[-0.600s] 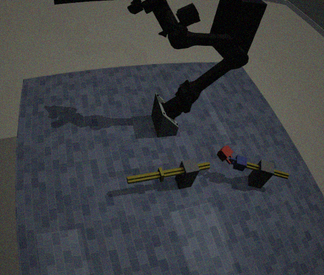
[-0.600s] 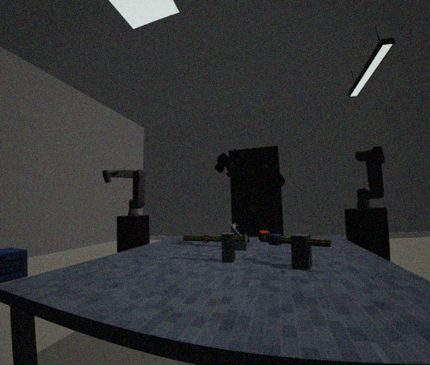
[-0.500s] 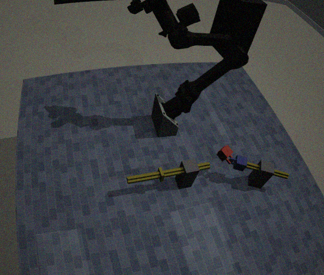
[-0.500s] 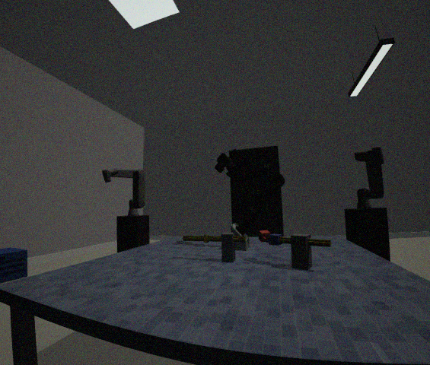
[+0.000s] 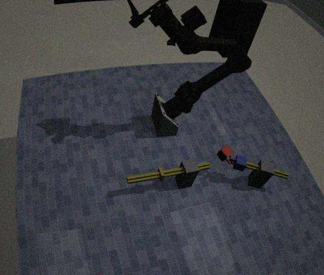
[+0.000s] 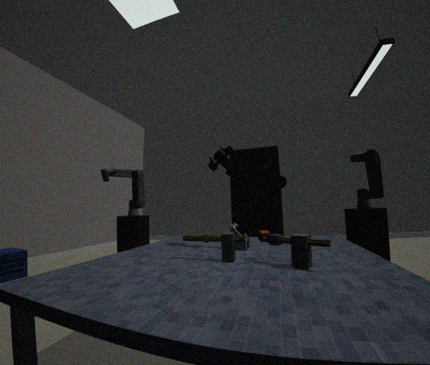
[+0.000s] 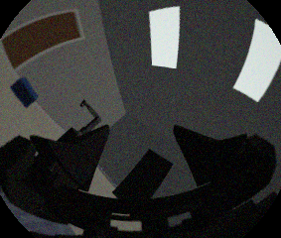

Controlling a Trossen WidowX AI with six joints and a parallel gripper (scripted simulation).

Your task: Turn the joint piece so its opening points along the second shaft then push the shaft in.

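The red joint piece lies 50 cm below my gripper tip, 36 cm ahead of it and 27 cm to the left of it.
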